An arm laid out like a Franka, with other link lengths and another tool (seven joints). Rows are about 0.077 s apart.
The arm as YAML. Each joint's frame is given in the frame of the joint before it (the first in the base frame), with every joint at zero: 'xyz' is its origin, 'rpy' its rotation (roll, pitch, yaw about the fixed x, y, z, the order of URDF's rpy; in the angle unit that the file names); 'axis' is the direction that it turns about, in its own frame. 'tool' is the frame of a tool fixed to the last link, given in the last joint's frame.
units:
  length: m
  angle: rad
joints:
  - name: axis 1
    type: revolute
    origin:
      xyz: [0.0, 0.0, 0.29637]
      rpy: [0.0, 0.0, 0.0]
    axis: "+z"
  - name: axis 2
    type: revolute
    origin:
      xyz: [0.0, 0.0, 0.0]
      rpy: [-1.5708, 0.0, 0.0]
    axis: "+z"
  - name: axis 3
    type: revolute
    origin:
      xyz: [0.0, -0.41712, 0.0]
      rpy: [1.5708, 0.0, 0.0]
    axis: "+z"
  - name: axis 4
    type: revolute
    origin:
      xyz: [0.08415, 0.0, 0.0]
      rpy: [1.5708, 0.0, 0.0]
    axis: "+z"
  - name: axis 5
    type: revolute
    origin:
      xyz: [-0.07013, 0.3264, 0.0]
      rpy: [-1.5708, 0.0, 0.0]
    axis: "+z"
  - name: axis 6
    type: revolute
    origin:
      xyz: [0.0, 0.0, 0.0]
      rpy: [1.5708, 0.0, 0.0]
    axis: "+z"
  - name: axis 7
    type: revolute
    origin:
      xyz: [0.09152, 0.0, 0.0]
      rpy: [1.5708, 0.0, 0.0]
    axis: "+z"
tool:
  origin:
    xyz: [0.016, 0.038, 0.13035]
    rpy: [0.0, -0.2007, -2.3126]
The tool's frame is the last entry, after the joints.
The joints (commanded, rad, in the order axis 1, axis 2, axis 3, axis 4, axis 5, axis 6, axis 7), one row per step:
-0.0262 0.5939 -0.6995 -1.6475 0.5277 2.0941 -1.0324
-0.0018 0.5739 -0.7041 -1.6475 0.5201 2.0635 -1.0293
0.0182 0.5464 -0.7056 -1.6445 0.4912 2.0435 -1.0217
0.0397 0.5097 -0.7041 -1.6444 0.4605 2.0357 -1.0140
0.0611 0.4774 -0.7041 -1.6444 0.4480 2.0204 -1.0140
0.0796 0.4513 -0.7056 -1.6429 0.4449 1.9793 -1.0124
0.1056 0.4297 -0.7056 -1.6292 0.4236 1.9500 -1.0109
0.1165 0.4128 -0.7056 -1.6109 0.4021 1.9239 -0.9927
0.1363 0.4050 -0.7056 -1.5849 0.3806 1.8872 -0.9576
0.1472 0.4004 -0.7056 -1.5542 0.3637 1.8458 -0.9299
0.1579 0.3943 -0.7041 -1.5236 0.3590 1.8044 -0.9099
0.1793 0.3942 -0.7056 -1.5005 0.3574 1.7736 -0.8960
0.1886 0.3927 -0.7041 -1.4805 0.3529 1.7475 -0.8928
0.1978 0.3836 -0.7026 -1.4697 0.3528 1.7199 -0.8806
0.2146 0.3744 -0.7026 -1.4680 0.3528 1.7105 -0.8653
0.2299 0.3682 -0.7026 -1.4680 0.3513 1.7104 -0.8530
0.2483 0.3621 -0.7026 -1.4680 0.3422 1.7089 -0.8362
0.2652 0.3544 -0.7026 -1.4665 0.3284 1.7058 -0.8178
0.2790 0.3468 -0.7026 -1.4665 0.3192 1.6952 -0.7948
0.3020 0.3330 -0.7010 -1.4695 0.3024 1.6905 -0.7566
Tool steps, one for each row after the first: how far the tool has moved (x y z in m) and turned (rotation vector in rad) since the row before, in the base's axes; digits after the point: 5 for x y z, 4 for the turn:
0.00348 0.01565 0.00905 0.0167 0.0043 0.0240
0.00211 0.01227 0.01550 -0.0042 0.0022 0.0276
0.00178 0.01304 0.02066 -0.0116 -0.0117 0.0296
0.00123 0.01383 0.01708 0.0041 -0.0139 0.0282
-0.00147 0.01422 0.01072 0.0267 0.0042 0.0219
0.00420 0.01734 0.01468 -0.0007 0.0015 0.0400
0.00045 0.00727 0.01433 -0.0052 0.0019 0.0084
0.00407 0.01341 0.01111 -0.0034 0.0143 0.0026
0.00246 0.00894 0.01089 -0.0016 0.0144 0.0002
0.00268 0.01064 0.01159 0.0076 0.0062 0.0050
0.00538 0.01545 0.00661 0.0048 0.0078 0.0153
0.00257 0.00893 0.00628 0.0020 0.0060 0.0159
-0.00118 0.00846 0.00634 0.0119 0.0067 0.0038
0.00032 0.01053 0.00479 0.0061 -0.0007 0.0030
0.00128 0.00884 0.00347 0.0003 -0.0038 0.0034
0.00109 0.01001 0.00321 -0.0055 0.0014 0.0035
0.00002 0.00859 0.00459 -0.0092 0.0019 0.0016
-0.00168 0.00735 0.00289 -0.0013 0.0083 -0.0066
-0.00201 0.01164 0.00552 -0.0075 0.0043 -0.0111

